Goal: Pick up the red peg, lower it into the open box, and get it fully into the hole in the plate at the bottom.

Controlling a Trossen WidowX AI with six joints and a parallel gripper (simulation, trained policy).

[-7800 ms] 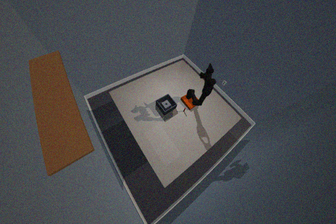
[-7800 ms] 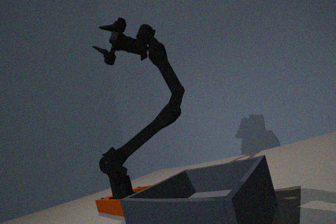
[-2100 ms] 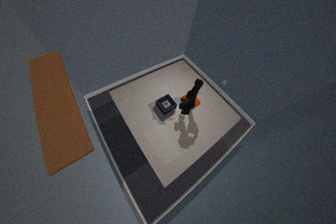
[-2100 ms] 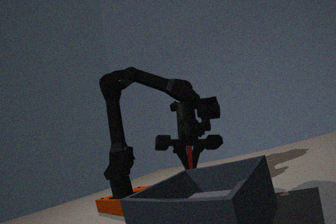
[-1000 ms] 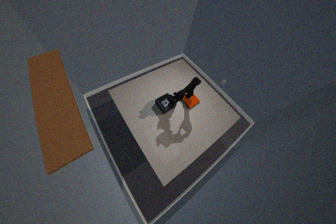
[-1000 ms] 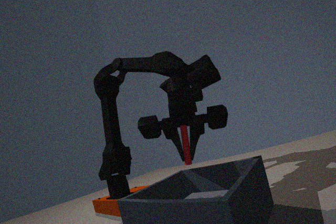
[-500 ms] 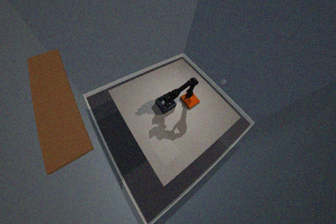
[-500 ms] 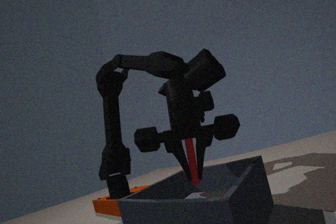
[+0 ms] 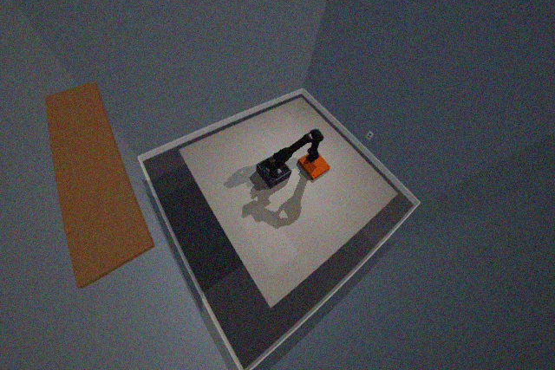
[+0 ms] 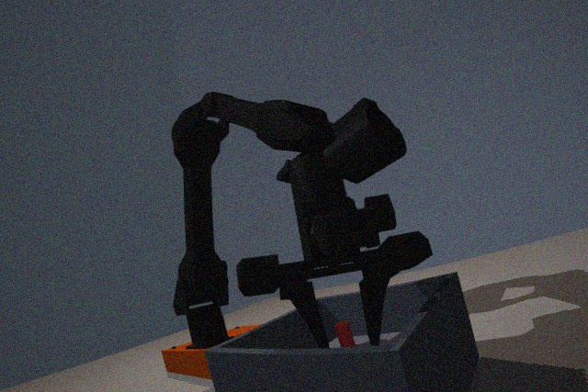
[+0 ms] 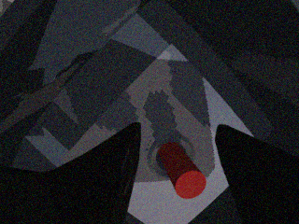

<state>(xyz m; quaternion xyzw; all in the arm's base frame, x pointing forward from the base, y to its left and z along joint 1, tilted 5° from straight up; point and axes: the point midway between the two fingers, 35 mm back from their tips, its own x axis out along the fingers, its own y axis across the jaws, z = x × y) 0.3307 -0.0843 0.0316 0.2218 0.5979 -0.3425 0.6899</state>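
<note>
My gripper tip is now 1 cm to the right of the red peg, 1 cm past it and 1 cm above it. From my gripper tip the other things lie so: dark box 4 cm below, 1 cm to the left, 1 cm behind; pale plate 2 cm below, 1 cm to the left, 1 cm behind.
</note>
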